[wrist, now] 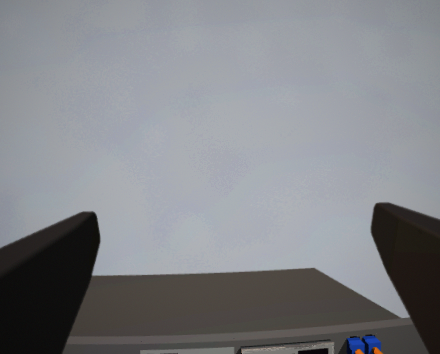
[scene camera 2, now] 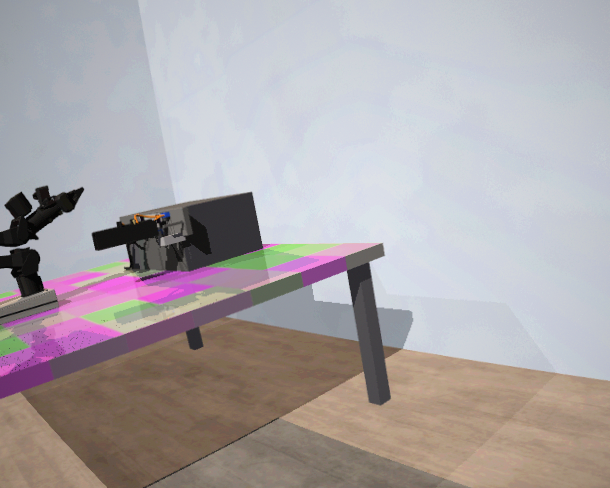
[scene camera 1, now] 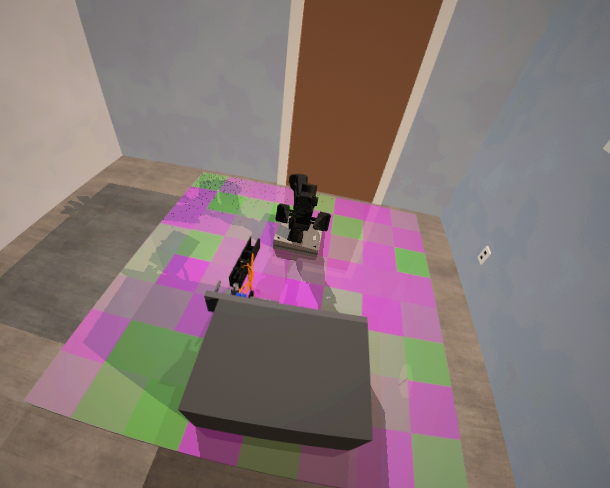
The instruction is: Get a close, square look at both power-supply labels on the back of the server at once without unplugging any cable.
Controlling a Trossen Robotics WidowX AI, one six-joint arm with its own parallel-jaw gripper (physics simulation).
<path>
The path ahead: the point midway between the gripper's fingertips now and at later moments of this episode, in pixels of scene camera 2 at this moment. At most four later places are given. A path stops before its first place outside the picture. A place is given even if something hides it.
My gripper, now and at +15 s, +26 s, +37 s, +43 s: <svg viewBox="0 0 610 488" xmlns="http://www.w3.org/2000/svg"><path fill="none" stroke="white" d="M79 189L115 149L78 112L96 112L82 131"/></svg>
</path>
